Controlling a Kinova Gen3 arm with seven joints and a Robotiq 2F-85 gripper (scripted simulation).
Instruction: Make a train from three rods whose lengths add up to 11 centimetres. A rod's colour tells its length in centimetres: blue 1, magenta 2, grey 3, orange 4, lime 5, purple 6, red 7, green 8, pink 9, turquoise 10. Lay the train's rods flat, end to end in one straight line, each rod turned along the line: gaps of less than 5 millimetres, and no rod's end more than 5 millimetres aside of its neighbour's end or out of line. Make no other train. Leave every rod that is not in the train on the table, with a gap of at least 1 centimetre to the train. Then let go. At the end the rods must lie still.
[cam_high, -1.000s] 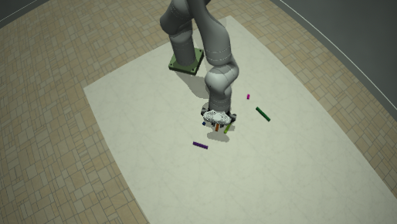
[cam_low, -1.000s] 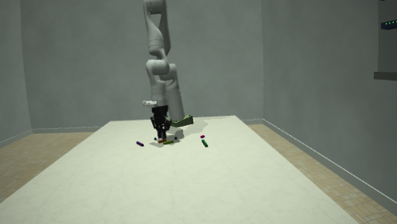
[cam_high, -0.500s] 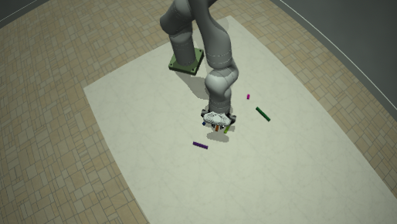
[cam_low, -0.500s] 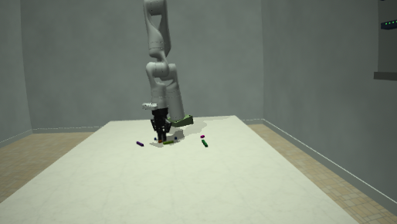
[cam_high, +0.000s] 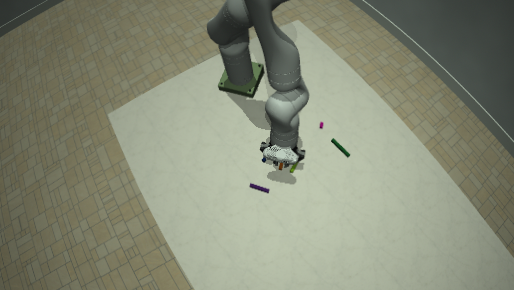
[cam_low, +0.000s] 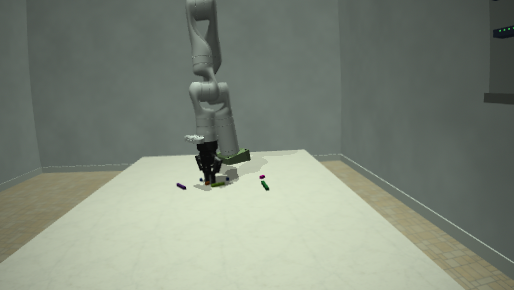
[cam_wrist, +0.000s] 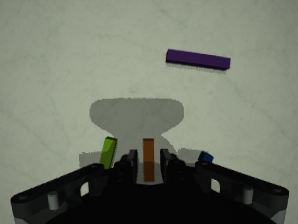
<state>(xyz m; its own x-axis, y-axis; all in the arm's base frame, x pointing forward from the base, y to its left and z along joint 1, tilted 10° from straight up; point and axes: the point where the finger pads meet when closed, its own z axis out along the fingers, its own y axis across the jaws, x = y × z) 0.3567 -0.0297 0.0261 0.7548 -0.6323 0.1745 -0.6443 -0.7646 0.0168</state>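
My hand is 1 cm above the orange rod. Also, from my hand: lime rod: 3 cm ahead, 3 cm to the left, 1 cm below; then magenta rod: 6 cm behind, 19 cm to the left, 1 cm below; then purple rod: 4 cm ahead, 10 cm to the right, 1 cm below.
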